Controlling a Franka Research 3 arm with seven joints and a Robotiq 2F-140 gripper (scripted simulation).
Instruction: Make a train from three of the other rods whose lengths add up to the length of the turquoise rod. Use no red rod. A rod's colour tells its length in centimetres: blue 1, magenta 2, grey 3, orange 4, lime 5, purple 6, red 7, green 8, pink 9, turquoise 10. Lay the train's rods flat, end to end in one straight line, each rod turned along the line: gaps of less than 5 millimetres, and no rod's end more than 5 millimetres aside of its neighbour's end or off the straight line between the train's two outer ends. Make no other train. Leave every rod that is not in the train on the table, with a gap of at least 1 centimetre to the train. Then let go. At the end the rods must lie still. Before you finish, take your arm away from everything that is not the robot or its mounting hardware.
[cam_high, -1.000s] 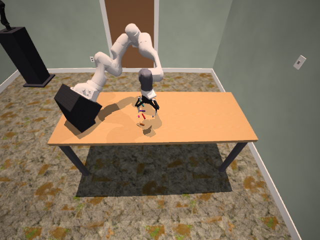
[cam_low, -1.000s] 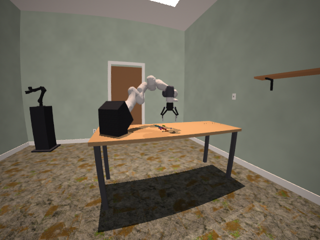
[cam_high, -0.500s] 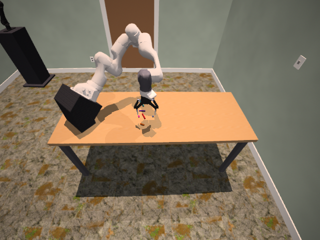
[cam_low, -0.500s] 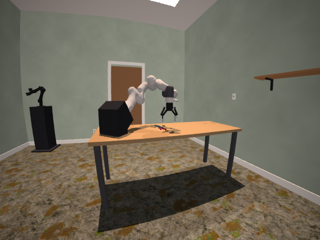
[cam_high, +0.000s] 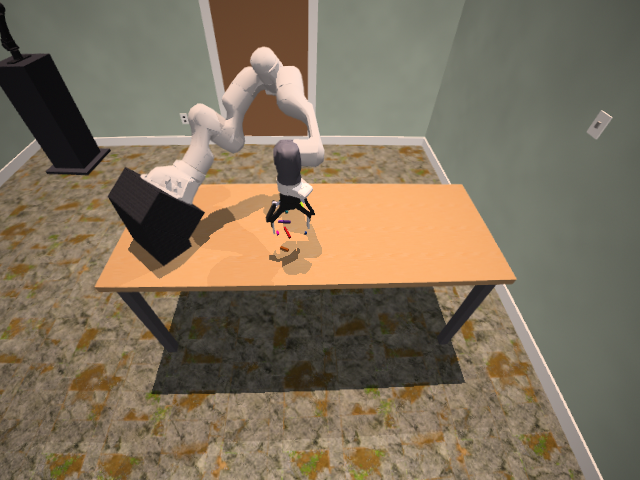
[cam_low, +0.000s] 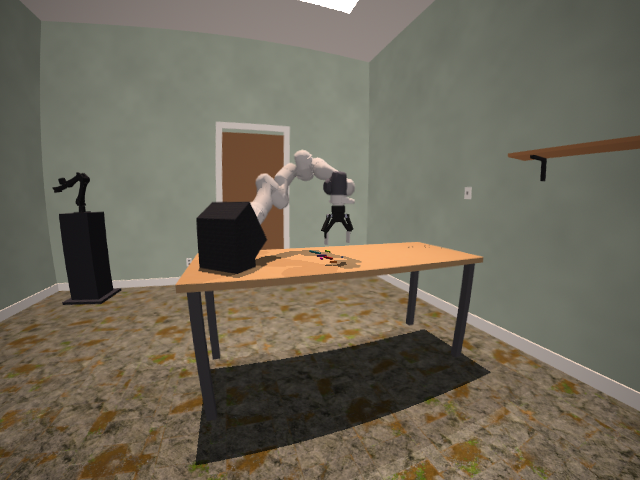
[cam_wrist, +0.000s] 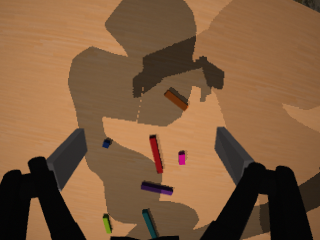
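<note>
Right now the orange rod is 11 cm below my hand, 3 cm to the right of it and 3 cm behind it. Also, from my hand: blue rod (11 cm below, 8 cm to the left, 6 cm ahead); magenta rod (11 cm below, 7 cm to the left, 7 cm behind); red rod (11 cm below, 7 cm to the left, 3 cm behind).
</note>
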